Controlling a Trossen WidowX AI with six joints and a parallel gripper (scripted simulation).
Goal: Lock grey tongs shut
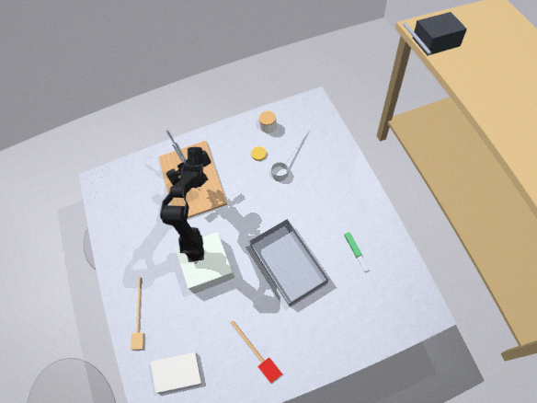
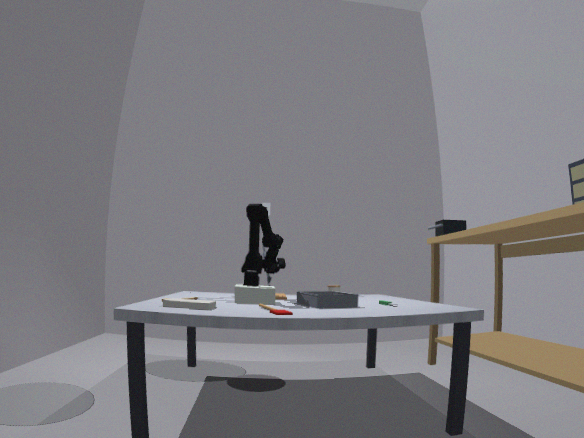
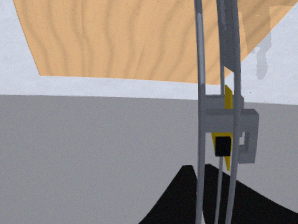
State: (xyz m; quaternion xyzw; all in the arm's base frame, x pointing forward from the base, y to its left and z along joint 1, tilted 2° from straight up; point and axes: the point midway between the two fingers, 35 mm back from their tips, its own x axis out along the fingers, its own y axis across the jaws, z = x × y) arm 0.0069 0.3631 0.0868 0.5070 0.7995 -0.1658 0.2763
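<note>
My gripper tip is 14 cm above the wooden board. From my gripper tip the other things lie so: grey roasting tin 47 cm to the right, 36 cm ahead, 12 cm below; capped jar 39 cm ahead, 23 cm to the left, 12 cm below; yellow disc 32 cm ahead, 14 cm below, 7 cm to the left.
</note>
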